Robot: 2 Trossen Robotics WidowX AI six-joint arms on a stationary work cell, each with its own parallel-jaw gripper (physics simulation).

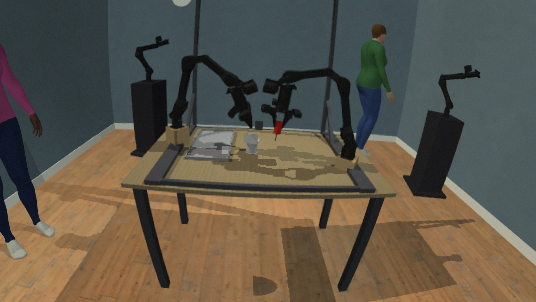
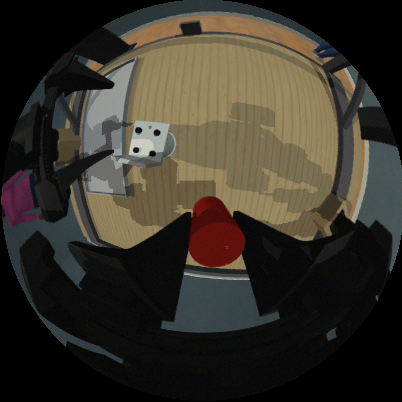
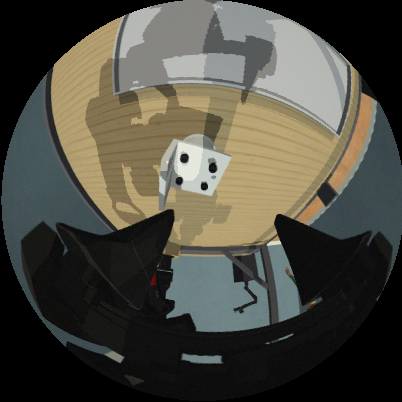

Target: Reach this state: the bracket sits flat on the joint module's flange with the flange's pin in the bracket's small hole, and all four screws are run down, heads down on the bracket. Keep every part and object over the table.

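Pixels of known places: left gripper, between the fingertips: (image 1: 277, 127) (image 2: 211, 216); right gripper, between the fingertips: (image 1: 251, 124) (image 2: 110, 115) (image 3: 226, 216); left arm's base, origin of its link: (image 1: 347, 157) (image 2: 337, 223) (image 3: 165, 255); right arm's base, origin of its link: (image 1: 177, 126).
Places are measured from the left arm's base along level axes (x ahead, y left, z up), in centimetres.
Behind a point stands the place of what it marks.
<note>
The white bracket (image 1: 250, 136) @(x 45.7, y 19.2, z 4.2 cm) (image 2: 144, 144) @(x 46.8, y 16.6, z 1.1 cm) (image 3: 194, 171) @(x 46.9, y 16.0, z 1.0 cm) lies flat on top of the upright joint module (image 1: 251, 149) @(x 45.4, y 18.3, z -3.0 cm) (image 2: 172, 145) @(x 44.3, y 14.7, z -4.3 cm) (image 3: 198, 140) @(x 49.4, y 17.4, z -2.9 cm), its side plate to one side. Four black round screw heads show in the bracket's four large holes; whether each is fully down is too small to tell. A small hole shows near one edge; the pin in it is not clear. My left gripper (image 1: 279, 120) @(x 33.0, y 15.2, z 10.7 cm) (image 2: 211, 216) @(x 33.0, y 15.2, z 10.7 cm) is shut on the red screwdriver (image 1: 278, 128) @(x 31.7, y 17.0, z 11.2 cm) (image 2: 216, 245) @(x 32.5, y 15.1, z 13.9 cm), tip down, right of the bracket above the table. My right gripper (image 1: 242, 120) @(x 49.3, y 14.0, z 8.3 cm) (image 3: 226, 216) @(x 49.3, y 14.0, z 8.3 cm) is open and empty, above and beside the bracket.
A grey tray (image 1: 207, 159) @(x 57.1, y 38.5, z -4.9 cm) (image 2: 107, 95) @(x 73.7, y 12.5, z -5.2 cm) (image 3: 310, 65) lies to the left of the joint module on the table (image 1: 310, 175) @(x 11.5, y 19.9, z -5.6 cm). A dark frame bar (image 1: 260, 187) @(x 22.4, y 44.7, z -3.9 cm) runs along the table's front edge. A dark box (image 2: 191, 27) (image 3: 327, 194) @(x 64.3, y -16.0, z -1.8 cm) stands beyond the table edge.
</note>
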